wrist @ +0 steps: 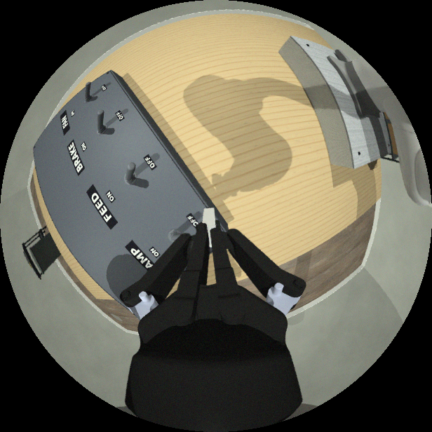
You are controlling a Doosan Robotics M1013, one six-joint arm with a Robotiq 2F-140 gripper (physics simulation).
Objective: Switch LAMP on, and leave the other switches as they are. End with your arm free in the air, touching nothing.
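Note:
A dark grey switch panel [75, 200] lies at the left in the wrist view, with a row of toggle levers. The LAMP label [140, 255] is at its near end, partly covered by my gripper. The LAMP switch [174, 234] shows as a small grey shape left of my fingers; its lean is unclear. Its OFF label [192, 220] and ON label [155, 252] show beside it. My gripper [209, 215] is shut, with pale fingertips together over the panel's right edge, beside the OFF label. Whether they touch the panel cannot be told.
The FEED lever [131, 172], BRAKE lever [101, 121] and FAN lever [88, 92] stand farther up the panel. A grey metal block [345, 110] is at the upper right, by a pale arm part [410, 150]. A dark bracket [42, 251] is beyond the table's left edge.

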